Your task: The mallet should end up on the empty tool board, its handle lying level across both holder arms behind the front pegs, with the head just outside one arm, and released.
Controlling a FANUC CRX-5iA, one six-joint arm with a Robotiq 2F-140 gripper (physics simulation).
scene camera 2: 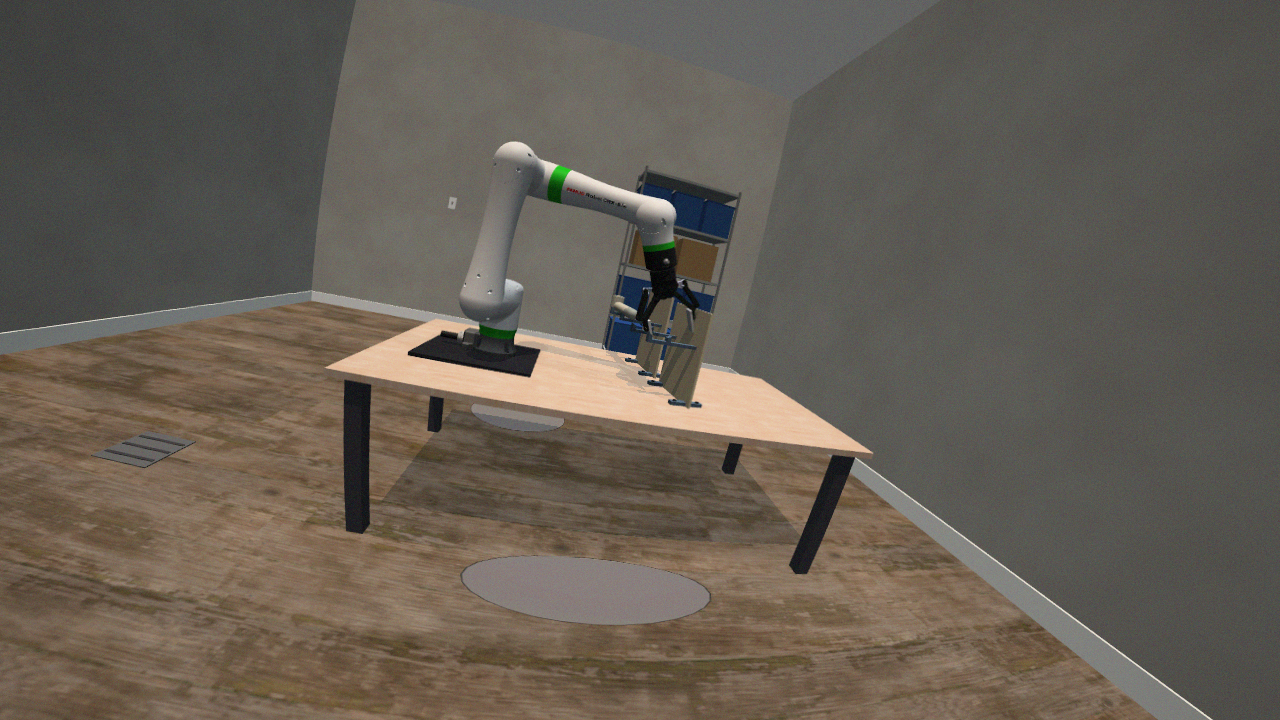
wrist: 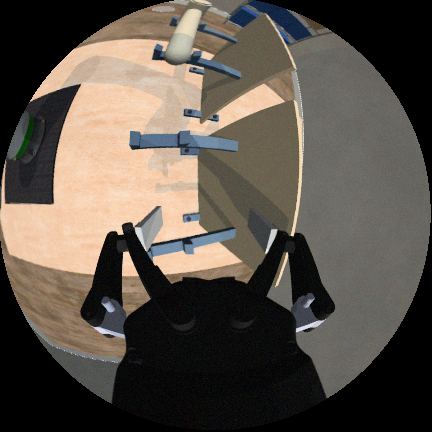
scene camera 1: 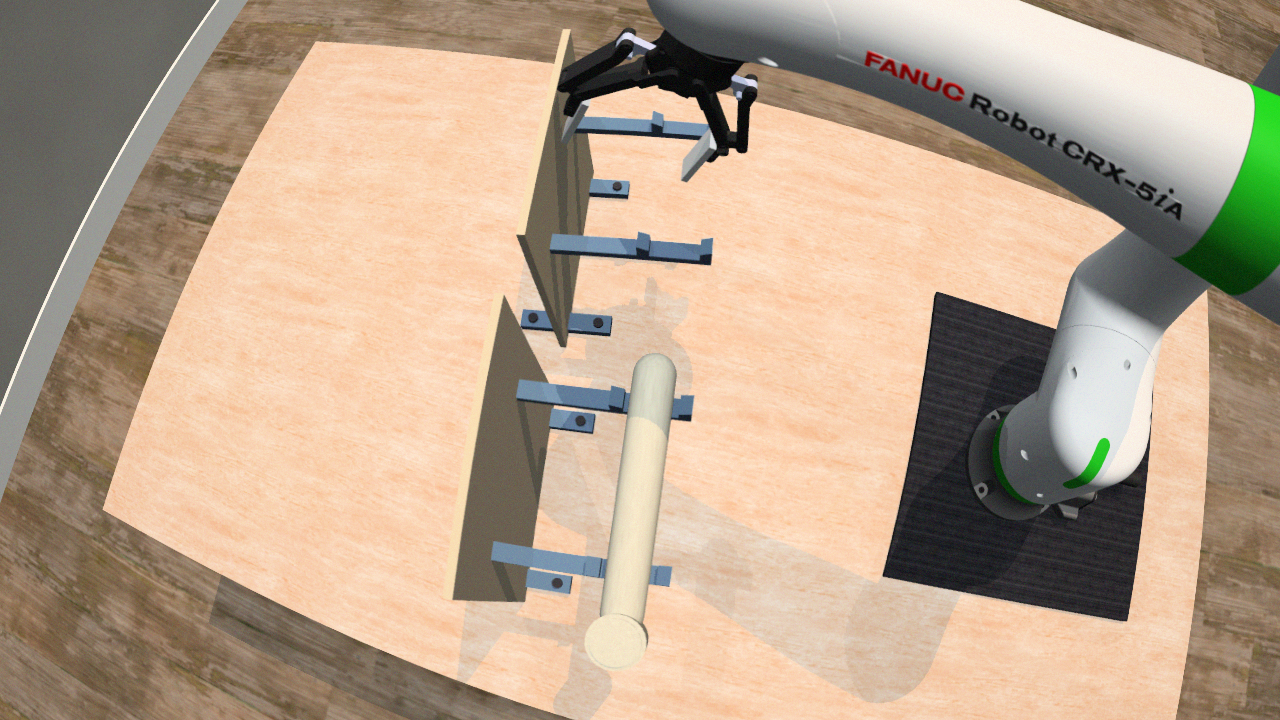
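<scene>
The cream mallet lies across both blue arms of the lower tool board in scene camera 1, between the middle stubs and tip pegs. Its wide disc-faced end is just outside the lower arm; its rounded end extends past the other. The upper tool board has two bare arms: a near arm and a far arm. My gripper is open and empty around the far arm in view, away from the mallet; its exact height is unclear.
Both boards stand upright on blue feet on the wooden table. One finger is close to the upper board's face. The black base mat lies under the arm's base. A shelf rack stands behind the table.
</scene>
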